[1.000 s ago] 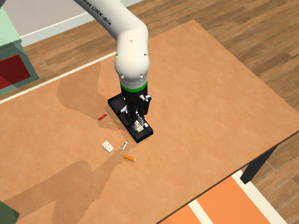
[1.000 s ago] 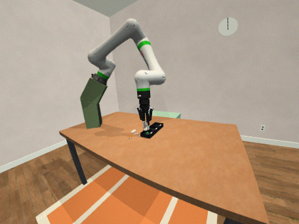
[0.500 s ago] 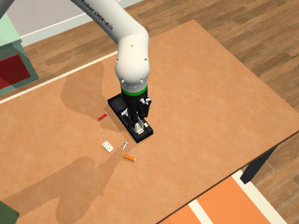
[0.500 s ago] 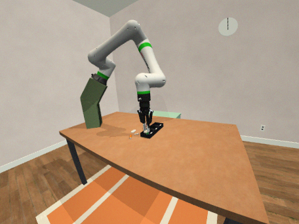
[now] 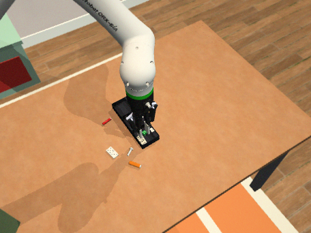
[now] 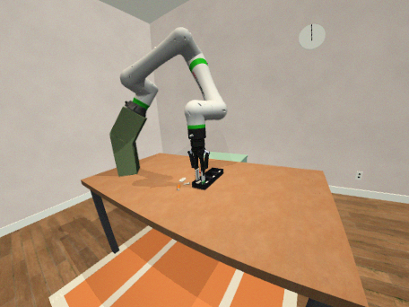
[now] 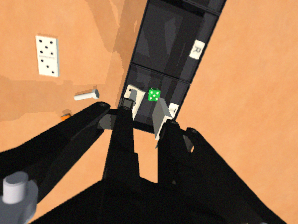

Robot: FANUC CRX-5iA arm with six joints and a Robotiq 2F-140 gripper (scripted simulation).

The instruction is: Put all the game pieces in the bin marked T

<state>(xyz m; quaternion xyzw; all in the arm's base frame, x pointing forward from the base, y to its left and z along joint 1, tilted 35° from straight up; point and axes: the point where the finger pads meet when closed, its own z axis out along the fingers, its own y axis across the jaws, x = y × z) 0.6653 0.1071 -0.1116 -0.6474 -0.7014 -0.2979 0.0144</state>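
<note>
My gripper is now 1 cm short of the green die, 1 cm to the right of it and 5 cm above it. From my hand the other things lie so: black three-compartment bin: 1 cm behind, 8 cm to the left, 5 cm below; then domino: 2 cm behind, 2 cm to the right, 5 cm below; then white screw: 7 cm behind, 3 cm to the right, 6 cm below.
</note>
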